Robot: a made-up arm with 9 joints. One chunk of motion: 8 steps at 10 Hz.
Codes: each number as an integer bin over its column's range. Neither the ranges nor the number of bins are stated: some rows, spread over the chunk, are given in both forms.
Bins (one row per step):
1: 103 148 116 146 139 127
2: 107 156 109 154 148 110
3: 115 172 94 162 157 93
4: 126 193 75 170 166 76
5: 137 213 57 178 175 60
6: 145 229 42 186 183 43
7: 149 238 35 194 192 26
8: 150 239 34 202 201 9
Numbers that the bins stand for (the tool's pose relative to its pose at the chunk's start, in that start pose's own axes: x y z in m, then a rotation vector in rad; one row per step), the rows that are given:
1: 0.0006 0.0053 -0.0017 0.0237 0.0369 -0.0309
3: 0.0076 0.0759 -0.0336 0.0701 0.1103 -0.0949
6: 0.0253 0.2435 -0.1091 0.1398 0.2164 -0.1891
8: 0.0282 0.2729 -0.1207 0.1862 0.2898 -0.2531
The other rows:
2: 0.0029 0.0288 -0.0118 0.0469 0.0736 -0.0629
4: 0.0141 0.1376 -0.0612 0.0933 0.1470 -0.1269
5: 0.0206 0.1965 -0.0873 0.1165 0.1837 -0.1571
7: 0.0276 0.2700 -0.1192 0.1630 0.2531 -0.2211

